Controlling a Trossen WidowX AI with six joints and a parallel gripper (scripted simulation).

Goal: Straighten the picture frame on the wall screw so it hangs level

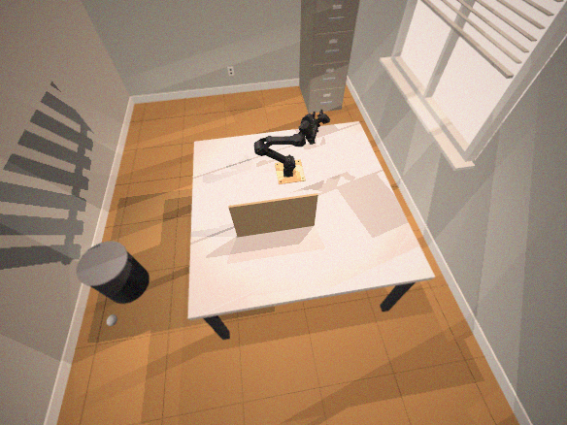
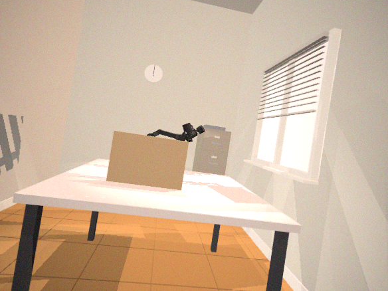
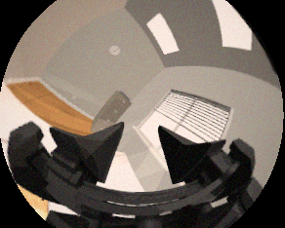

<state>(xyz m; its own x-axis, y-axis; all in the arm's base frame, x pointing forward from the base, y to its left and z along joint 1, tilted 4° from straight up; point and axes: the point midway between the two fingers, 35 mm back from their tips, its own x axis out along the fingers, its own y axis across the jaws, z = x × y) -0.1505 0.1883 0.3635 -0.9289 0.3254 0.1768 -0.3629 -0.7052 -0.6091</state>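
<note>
The picture frame lies 58 cm ahead of my gripper tip, 29 cm to the right of it and 23 cm below it. Also, from my gripper tip: wall board: 59 cm ahead, 30 cm to the right, 24 cm below.
</note>
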